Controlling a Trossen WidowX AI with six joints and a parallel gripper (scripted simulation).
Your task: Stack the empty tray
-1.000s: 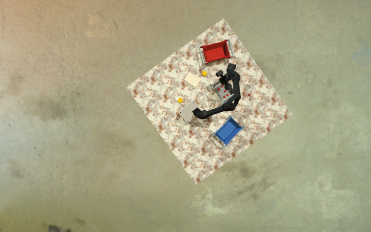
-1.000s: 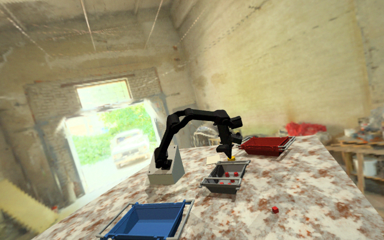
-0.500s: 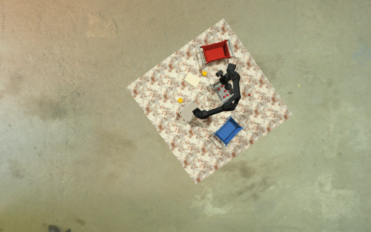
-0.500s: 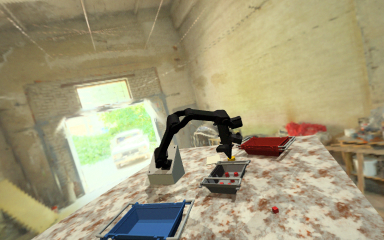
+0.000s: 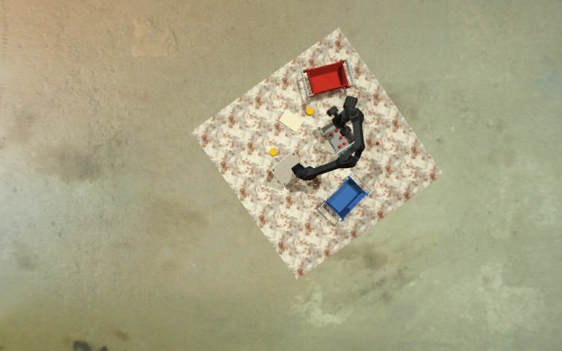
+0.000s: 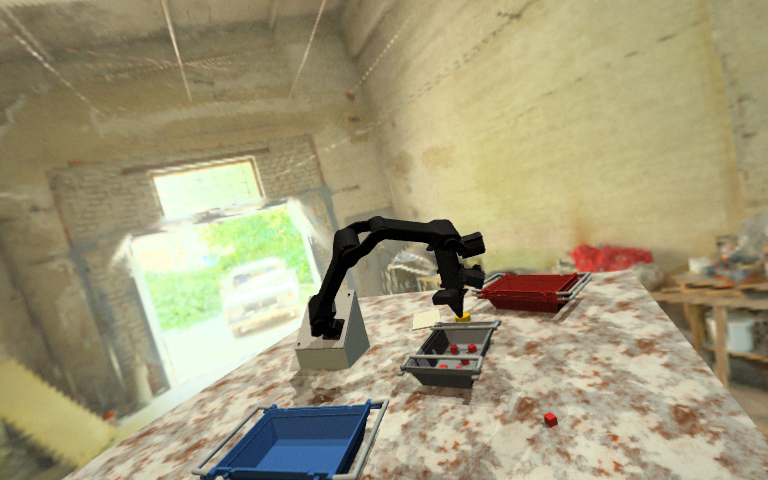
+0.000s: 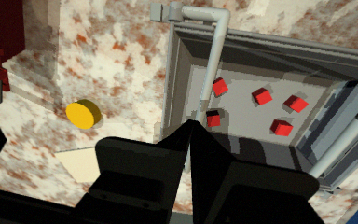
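Now: the blue tray 45 cm to the right of my gripper tip, 21 cm behind it and 4 cm below it. From my gripper tip the other things lie so: red block (28 cm to the right, 21 cm ahead, 8 cm below); then cream card (21 cm to the left, 20 cm behind, 9 cm below).
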